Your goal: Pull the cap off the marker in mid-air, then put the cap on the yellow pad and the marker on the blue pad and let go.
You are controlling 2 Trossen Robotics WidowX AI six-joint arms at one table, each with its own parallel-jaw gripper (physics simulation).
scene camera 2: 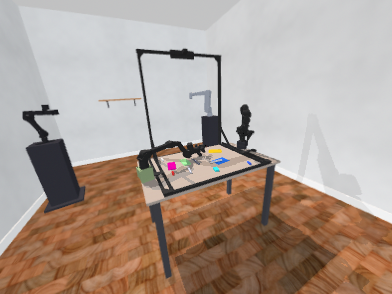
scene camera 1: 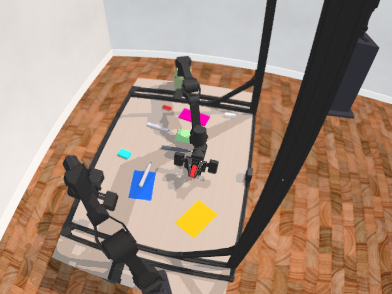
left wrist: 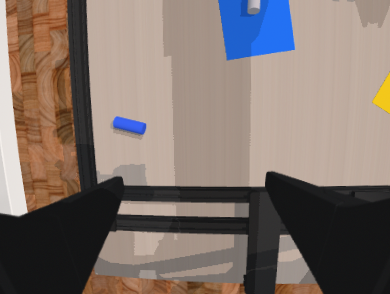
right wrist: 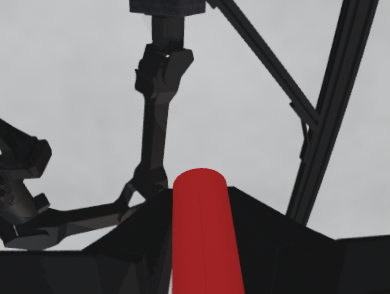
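Pixels of known places: left gripper, fingertip midpoint: (scene camera 2: 243,140) (left wrist: 195,181); right gripper, fingertip midpoint: (scene camera 2: 206,145) (scene camera 1: 191,176) (right wrist: 199,198); left arm's base, origin of the base link: (scene camera 2: 242,140) (scene camera 1: 153,284) (right wrist: 168,12); right arm's base, origin of the base link: (scene camera 2: 144,167) (scene camera 1: 182,73).
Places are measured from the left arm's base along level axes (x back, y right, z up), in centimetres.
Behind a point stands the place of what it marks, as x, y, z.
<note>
The white marker (scene camera 1: 145,175) @[-51.6, 5.7, -7.3] (left wrist: 254,6) @[-47.2, 2.5, -7.0] lies on the blue pad (scene camera 1: 146,195) @[-42.1, 4.3, -8.8] (left wrist: 275,32) @[-42.9, 4.4, -8.7], its far end past the pad's edge. My right gripper (scene camera 1: 195,167) (right wrist: 199,198) @[-40.4, 24.4, 2.1] is shut on a red cap (scene camera 1: 193,172) @[-42.0, 25.5, 2.2] (right wrist: 202,225) @[-43.2, 25.7, 0.3] and holds it above the table, up and right of the blue pad in scene camera 1. The yellow pad (scene camera 1: 196,219) @[-25.8, 22.5, -8.7] (scene camera 2: 215,151) @[-27.3, 21.2, -8.7] (left wrist: 384,95) @[-26.4, 15.8, -8.7] lies below that gripper in the picture, with nothing on it. My left gripper (scene camera 1: 102,189) (left wrist: 195,181) @[-32.6, -13.4, 10.3] is open and empty, left of the blue pad in scene camera 1.
A blue cylinder (left wrist: 129,125) @[-40.8, -22.1, -6.7] lies near the frame bar at left. A cyan block (scene camera 1: 124,154) @[-66.0, -2.8, -7.3], a dark marker (scene camera 1: 175,148) @[-63.0, 22.2, -6.9], another white marker (scene camera 1: 158,126) @[-79.3, 16.7, -7.1], a green pad (scene camera 1: 183,136) @[-70.2, 27.8, -8.0], a magenta pad (scene camera 1: 194,117), a red piece (scene camera 1: 167,107) @[-91.8, 23.8, -6.9] and a white piece (scene camera 1: 230,115) @[-77.5, 55.1, -7.1] lie around.
</note>
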